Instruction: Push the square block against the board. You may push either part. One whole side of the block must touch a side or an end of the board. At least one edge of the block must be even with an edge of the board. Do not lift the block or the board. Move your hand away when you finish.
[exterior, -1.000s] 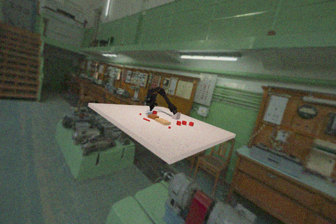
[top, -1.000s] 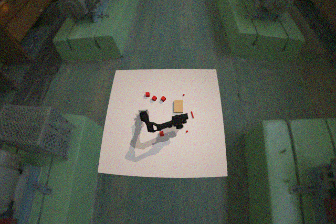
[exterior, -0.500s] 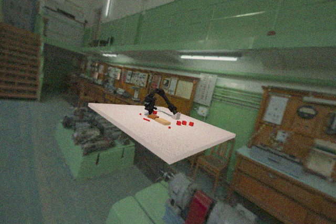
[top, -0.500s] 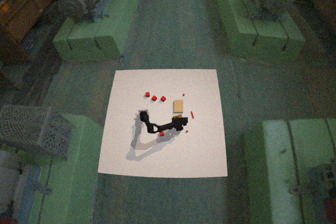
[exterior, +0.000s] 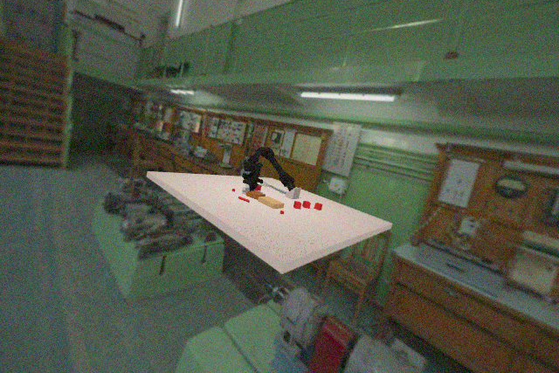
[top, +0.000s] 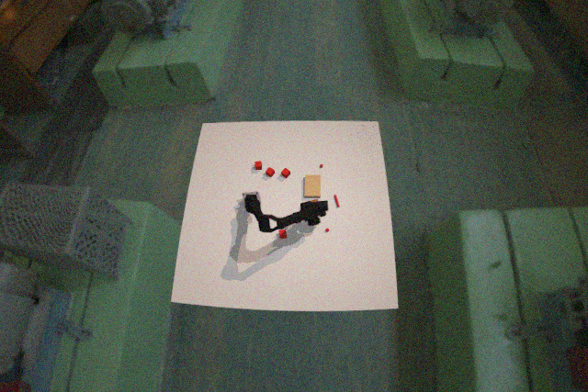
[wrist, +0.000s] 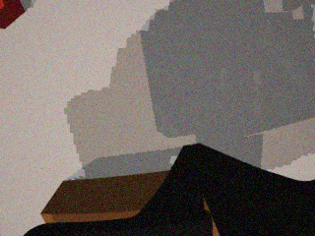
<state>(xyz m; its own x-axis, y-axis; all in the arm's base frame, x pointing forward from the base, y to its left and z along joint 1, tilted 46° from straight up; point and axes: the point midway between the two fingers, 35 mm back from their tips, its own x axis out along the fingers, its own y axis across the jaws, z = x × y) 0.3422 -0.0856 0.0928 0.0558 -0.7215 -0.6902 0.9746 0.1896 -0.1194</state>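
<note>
The brown square block lies 2 cm ahead of my gripper tip, 7 cm to the left of it and 1 cm above it. Also, from my gripper tip: tan board: 3 cm ahead, 22 cm to the left, 1 cm above; then thin red stick: 17 cm ahead, 11 cm to the left.
</note>
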